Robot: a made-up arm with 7 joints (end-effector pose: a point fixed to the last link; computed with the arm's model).
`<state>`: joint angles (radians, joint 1 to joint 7).
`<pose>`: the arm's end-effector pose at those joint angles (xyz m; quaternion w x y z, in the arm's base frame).
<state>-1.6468 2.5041 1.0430 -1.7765 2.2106 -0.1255 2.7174</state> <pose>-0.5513 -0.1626 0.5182 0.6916 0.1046 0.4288 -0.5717</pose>
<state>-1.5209 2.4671 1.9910 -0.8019 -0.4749 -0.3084 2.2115</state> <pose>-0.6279 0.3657 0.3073 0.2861 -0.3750 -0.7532 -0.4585</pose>
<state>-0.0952 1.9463 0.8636 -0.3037 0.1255 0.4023 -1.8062</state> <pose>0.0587 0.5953 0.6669 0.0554 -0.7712 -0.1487 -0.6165</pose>
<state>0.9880 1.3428 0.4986 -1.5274 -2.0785 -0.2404 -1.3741</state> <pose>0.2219 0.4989 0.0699 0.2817 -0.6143 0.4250 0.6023</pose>
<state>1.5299 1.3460 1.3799 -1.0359 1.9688 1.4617 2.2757</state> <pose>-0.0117 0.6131 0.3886 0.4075 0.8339 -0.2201 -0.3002</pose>
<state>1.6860 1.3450 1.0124 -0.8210 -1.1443 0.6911 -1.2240</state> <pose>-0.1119 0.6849 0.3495 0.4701 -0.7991 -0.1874 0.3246</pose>
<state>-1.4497 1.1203 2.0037 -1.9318 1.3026 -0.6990 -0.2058</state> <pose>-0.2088 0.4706 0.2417 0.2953 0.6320 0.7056 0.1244</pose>
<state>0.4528 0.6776 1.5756 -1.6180 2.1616 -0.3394 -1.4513</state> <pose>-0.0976 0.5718 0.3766 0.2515 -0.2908 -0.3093 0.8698</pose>
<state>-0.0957 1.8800 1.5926 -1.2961 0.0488 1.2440 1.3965</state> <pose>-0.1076 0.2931 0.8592 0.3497 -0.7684 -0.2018 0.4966</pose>
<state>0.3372 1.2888 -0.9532 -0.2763 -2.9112 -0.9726 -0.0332</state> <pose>-0.1903 0.6001 0.0952 0.0380 -0.3304 -0.2678 0.9042</pose>
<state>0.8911 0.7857 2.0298 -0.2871 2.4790 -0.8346 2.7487</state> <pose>-0.4979 0.4785 0.0733 0.3351 -0.1220 -0.6412 -0.6794</pose>
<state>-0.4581 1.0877 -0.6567 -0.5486 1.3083 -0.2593 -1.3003</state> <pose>0.3949 0.4841 0.0523 0.5613 0.5295 0.0037 0.6360</pose>
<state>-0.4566 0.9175 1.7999 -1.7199 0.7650 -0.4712 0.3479</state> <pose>-0.1791 0.5106 0.4471 0.2865 -0.5540 -0.7230 0.2972</pose>
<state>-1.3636 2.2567 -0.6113 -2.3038 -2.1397 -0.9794 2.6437</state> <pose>0.2745 -0.0591 0.5813 0.5310 0.5860 -0.2286 0.5677</pose>
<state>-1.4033 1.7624 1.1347 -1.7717 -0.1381 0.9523 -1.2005</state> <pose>-0.4363 0.1622 0.6797 0.0442 0.0933 0.2897 -0.9515</pose>
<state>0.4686 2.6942 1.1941 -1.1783 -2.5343 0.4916 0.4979</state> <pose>0.4816 -0.1519 0.7458 0.5500 -0.3711 0.7219 -0.1966</pose>
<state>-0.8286 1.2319 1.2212 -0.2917 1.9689 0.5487 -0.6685</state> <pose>0.2997 0.6436 0.2781 0.5368 -0.7974 0.0576 0.2695</pose>
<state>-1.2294 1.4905 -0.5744 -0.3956 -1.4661 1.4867 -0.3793</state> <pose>0.3508 0.5313 0.5488 0.5488 -0.5165 -0.0617 -0.6544</pose>
